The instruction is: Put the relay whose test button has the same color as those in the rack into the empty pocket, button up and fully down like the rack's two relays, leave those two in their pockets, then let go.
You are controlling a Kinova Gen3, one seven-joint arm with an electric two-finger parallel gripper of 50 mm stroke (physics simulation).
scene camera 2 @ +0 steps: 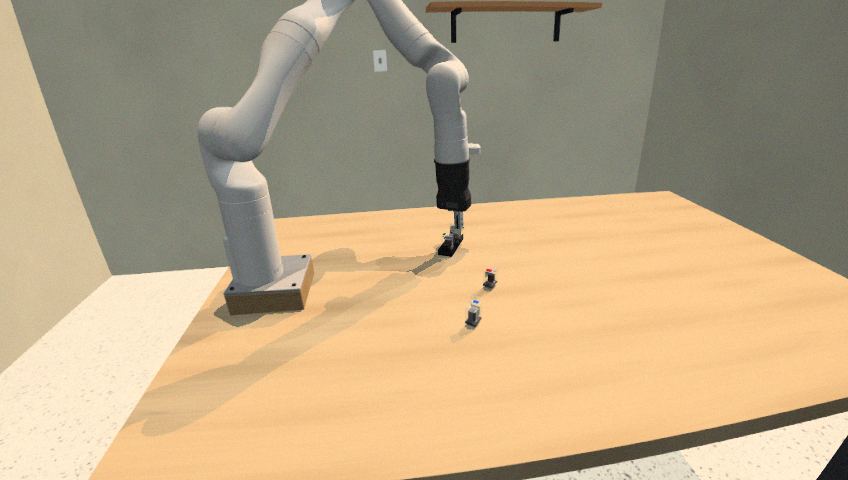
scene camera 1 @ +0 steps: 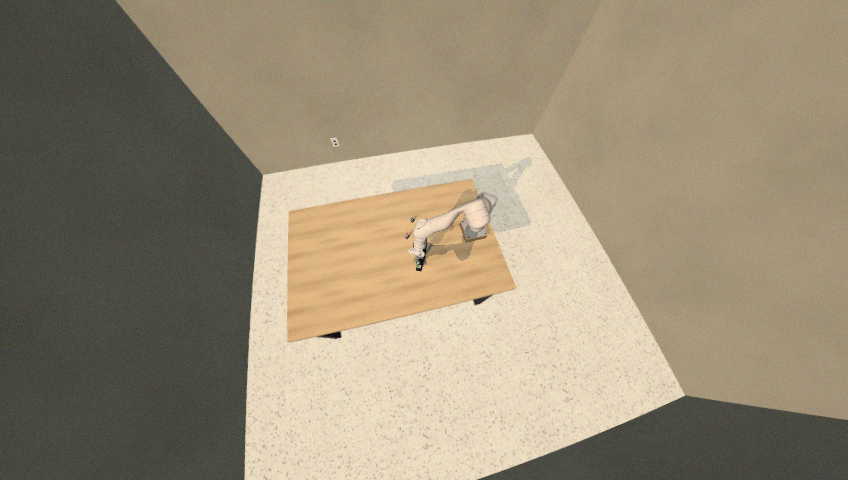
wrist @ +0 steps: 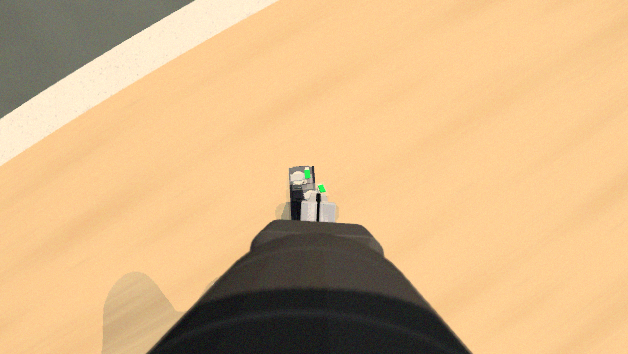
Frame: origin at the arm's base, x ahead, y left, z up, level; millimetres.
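Where they show: gripper, fingertip midpoint: (scene camera 2: 459, 227) (scene camera 1: 417, 260) (wrist: 317, 203); arm's base at its link origin: (scene camera 2: 260, 274).
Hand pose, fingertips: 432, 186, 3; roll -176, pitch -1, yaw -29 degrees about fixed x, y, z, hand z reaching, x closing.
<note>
Things, the pixels of their top centre, and the offset from my fingertips, as dx, dy, dz. Level surfaces: height alone.
- black rack at its top centre: (wrist: 303, 206) (scene camera 2: 451, 238) -20, +1, -30
- relay with a green button, top centre: (wrist: 300, 179) -6, +33, -2
- second green-button relay at its top centre: (wrist: 313, 202) (scene camera 2: 457, 224) -4, +3, +4
- red-button relay at its top centre: (scene camera 2: 490, 268) (scene camera 1: 406, 234) +40, -196, -10
- blue-button relay at its top centre: (scene camera 2: 473, 303) (scene camera 1: 412, 217) -14, -318, -10
- wooden table at its surface level: dz -53
The black rack (scene camera 1: 418, 268) (scene camera 2: 446, 251) (wrist: 295, 209) stands on the table under my gripper. In the wrist view a relay with a green button (wrist: 301, 179) sits at the rack's far end. A second green-button relay (wrist: 321, 189) shows right at my fingertips; its button is turned relative to the first and overhangs the rack's right side, so it looks tilted. My gripper (scene camera 2: 457, 234) (wrist: 317, 203) is shut, low over the rack, with no relay plainly between its fingers. The fingers and black gripper body hide the rack's near part, its pockets there and any third green-button relay.
A red-button relay (scene camera 1: 407, 236) (scene camera 2: 489, 278) and a blue-button relay (scene camera 1: 413, 219) (scene camera 2: 473, 314) stand upright on the wooden table (scene camera 1: 345, 267) (scene camera 2: 595, 356), apart from the rack. The arm's base block (scene camera 1: 474, 230) (scene camera 2: 267, 300) stands at the table's edge.
</note>
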